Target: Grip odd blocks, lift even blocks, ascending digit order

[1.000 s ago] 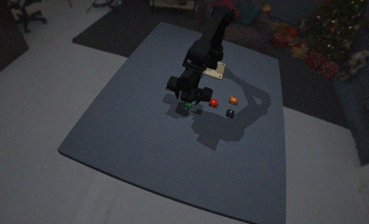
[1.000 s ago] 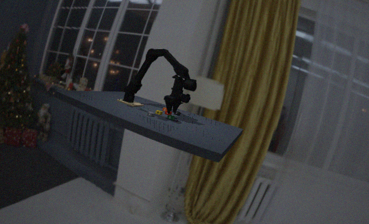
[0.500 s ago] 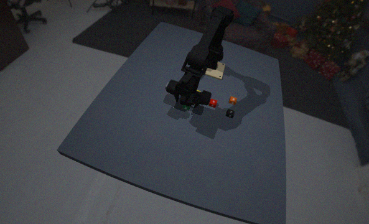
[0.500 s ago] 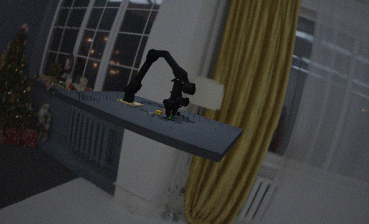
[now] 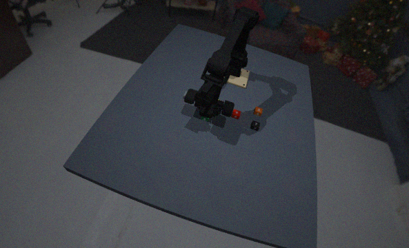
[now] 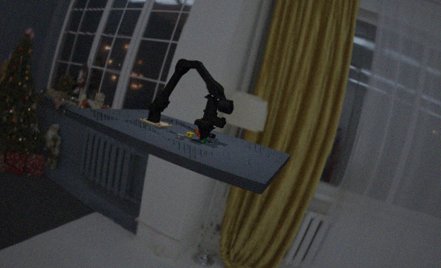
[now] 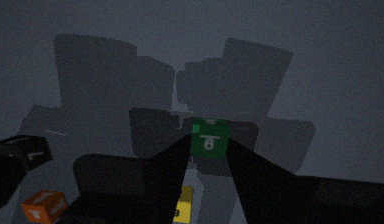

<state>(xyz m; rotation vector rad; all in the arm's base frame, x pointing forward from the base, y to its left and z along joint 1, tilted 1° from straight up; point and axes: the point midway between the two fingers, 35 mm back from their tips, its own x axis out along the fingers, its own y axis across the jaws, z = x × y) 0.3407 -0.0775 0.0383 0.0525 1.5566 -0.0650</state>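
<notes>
My gripper tip is now right at the green block. Also, from my gripper tip: red block 6 cm behind, 12 cm to the left; grey block 8 cm behind, 10 cm to the right; yellow block 9 cm behind, 3 cm to the left.
</notes>
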